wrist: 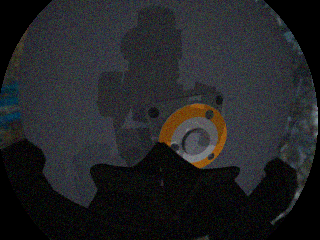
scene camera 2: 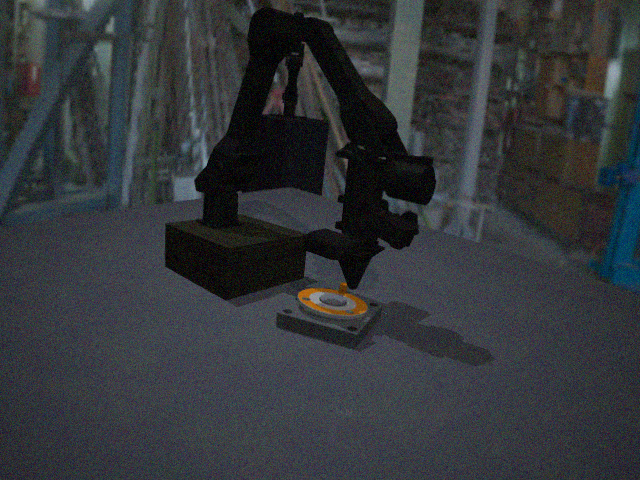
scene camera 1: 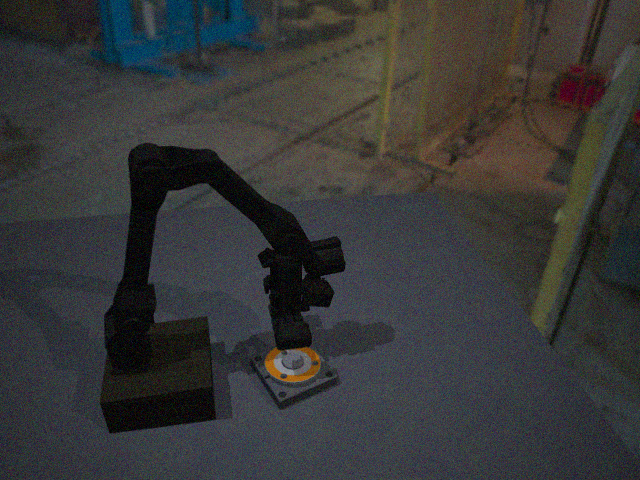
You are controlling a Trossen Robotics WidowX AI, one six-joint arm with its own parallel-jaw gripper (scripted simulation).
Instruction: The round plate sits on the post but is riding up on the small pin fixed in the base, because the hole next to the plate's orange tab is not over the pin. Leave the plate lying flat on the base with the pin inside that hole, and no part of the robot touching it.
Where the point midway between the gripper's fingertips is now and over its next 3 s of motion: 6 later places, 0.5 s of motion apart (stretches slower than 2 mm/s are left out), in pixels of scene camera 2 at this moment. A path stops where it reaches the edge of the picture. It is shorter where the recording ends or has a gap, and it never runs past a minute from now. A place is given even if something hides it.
My gripper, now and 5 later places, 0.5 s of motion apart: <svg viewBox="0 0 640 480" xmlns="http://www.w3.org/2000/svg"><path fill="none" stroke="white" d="M352 288L340 285L325 283L313 283L308 284L309 263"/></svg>
